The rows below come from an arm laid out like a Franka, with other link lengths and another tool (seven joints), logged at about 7 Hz.
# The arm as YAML. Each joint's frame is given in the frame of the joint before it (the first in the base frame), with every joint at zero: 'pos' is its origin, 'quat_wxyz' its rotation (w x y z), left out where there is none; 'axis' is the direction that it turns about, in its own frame. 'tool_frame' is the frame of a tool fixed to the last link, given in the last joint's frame.
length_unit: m
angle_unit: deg
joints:
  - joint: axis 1
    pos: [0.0, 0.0, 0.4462]
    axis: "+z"
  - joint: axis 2
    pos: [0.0, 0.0, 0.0]
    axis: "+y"
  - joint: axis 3
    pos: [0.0, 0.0, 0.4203]
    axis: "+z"
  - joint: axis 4
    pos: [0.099, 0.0, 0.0]
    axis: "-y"
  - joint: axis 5
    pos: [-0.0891, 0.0, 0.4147]
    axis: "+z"
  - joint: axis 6
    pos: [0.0, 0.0, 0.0]
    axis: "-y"
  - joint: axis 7
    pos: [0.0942, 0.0, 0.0]
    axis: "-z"
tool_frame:
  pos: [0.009, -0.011, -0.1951]
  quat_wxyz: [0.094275, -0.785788, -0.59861, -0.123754]
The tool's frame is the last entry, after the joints.
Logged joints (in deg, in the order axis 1, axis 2, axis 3, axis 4, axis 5, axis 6, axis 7), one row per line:
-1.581 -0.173 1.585 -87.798 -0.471 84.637 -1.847
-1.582 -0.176 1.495 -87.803 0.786 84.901 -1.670
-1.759 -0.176 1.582 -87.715 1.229 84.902 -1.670
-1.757 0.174 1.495 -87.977 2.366 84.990 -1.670
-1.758 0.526 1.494 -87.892 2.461 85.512 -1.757
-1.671 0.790 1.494 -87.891 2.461 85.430 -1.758
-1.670 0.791 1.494 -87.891 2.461 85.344 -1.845
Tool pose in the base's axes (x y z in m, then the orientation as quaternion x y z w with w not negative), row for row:
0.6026 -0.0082 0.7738 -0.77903 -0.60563 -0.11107 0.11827
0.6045 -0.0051 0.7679 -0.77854 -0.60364 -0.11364 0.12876
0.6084 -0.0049 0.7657 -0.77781 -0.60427 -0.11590 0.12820
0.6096 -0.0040 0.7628 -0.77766 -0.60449 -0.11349 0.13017
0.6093 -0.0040 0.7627 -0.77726 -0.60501 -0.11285 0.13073
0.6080 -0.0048 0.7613 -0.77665 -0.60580 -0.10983 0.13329
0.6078 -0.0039 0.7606 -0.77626 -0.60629 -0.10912 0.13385
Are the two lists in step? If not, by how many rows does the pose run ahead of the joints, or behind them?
The pose runs 2 rows ahead of the joints: the pose in row i belongs to the joints in row i + 2.
